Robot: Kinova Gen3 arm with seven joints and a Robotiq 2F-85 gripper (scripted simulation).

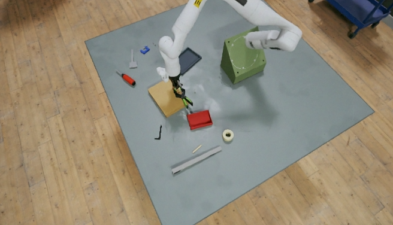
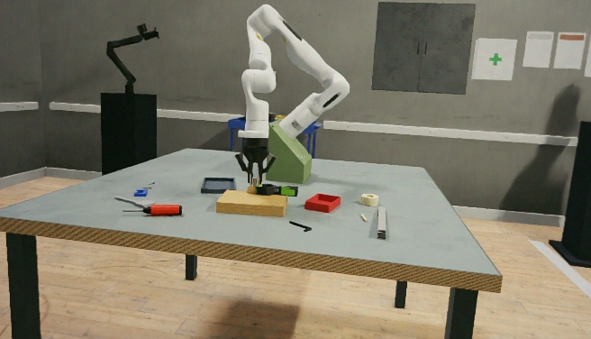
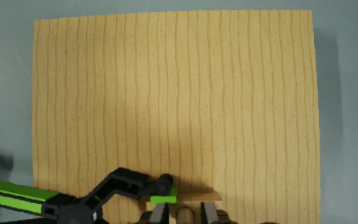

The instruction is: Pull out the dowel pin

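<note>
My hand is 20 mm above the dowel pin. From my hand the other things lie so: small wooden block 40 mm below; then bench board 50 mm below, 50 mm ahead, 20 mm to the left; then red tray 220 mm to the left, 70 mm below, 50 mm behind.
</note>
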